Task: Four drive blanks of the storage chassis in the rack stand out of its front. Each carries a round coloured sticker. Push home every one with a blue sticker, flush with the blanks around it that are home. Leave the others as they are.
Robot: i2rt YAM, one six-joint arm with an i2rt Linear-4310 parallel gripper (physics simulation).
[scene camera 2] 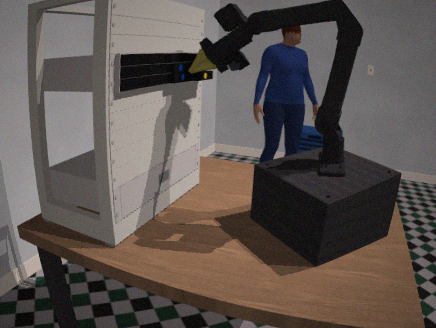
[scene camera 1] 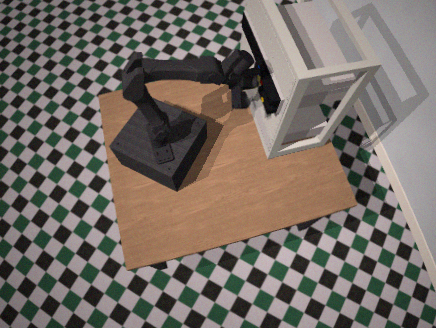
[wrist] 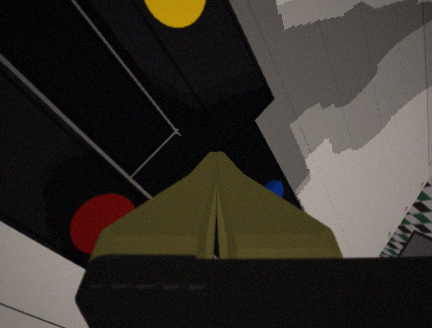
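The black storage chassis (scene camera 1: pixel 272 101) (scene camera 2: pixel 145 72) sits in the white rack (scene camera 1: pixel 283 122) (scene camera 2: pixel 130 130). Two blue stickers show in scene view 2, an upper one (scene camera 2: pixel 181 67) and a lower one (scene camera 2: pixel 183 77); the lower one (wrist: pixel 275 188) also shows in the wrist view, partly behind the fingers. A yellow sticker (scene camera 2: pixel 205 76) (wrist: pixel 176 11) is on a blank that stands out. A red sticker (scene camera 1: pixel 261 83) (wrist: pixel 102 222) is partly covered by the fingers in the wrist view. My gripper (scene camera 2: pixel 190 72) (wrist: pixel 216 164) is shut and empty, its tips close at the chassis front; contact cannot be told.
The arm stands on a dark box (scene camera 1: pixel 165 142) (scene camera 2: pixel 290 225) on the wooden table (scene camera 1: pixel 225 200) (scene camera 2: pixel 225 260). The rack's front panels (wrist: pixel 345 215) lie close beside the fingers. A person in blue (scene camera 2: pixel 287 75) and a blue crate (scene camera 2: pixel 312 142) are in the background.
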